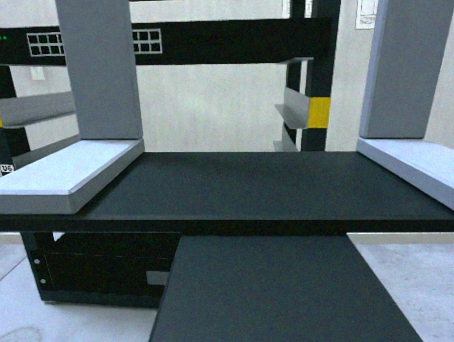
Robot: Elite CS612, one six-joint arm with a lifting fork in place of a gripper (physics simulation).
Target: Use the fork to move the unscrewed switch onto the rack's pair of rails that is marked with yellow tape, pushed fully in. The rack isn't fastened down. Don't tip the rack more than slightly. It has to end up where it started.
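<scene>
My fork (pixel 250 185) shows as a wide dark flat plate with a light pad and a grey upright on each side. No switch shows on the plate. The rack (pixel 318 75) stands beyond it and looks upright. A black switch (pixel 225 42) with two blocks of ports spans the rack above the taped level; whether it is unscrewed I cannot tell. Yellow tape (pixel 318 112) marks the right post. The right taped rail (pixel 296 109) and left taped rail (pixel 37 110) show with no switch between them. The left upright hides part of the switch and left rail.
Another black unit shows at the top edge above the switch. A black box (pixel 110 270) fills the rack's bottom at the lower left. Lower rails show below the taped pair. A label (pixel 6 169) is on the left post. A pale wall (pixel 210 105) stands behind.
</scene>
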